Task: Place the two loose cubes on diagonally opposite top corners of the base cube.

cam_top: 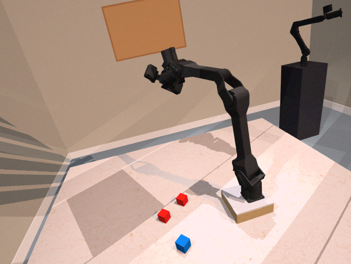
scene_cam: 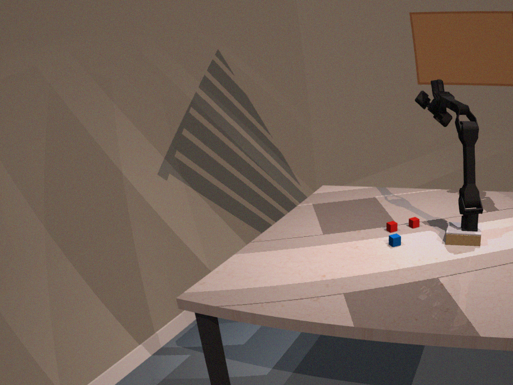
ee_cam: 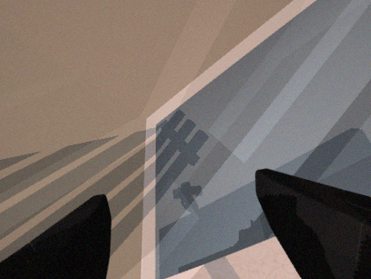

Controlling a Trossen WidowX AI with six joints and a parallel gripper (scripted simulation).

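Right now my gripper tip is 58 cm to the right of the blue cube, 39 cm above it and 8 cm short of it.
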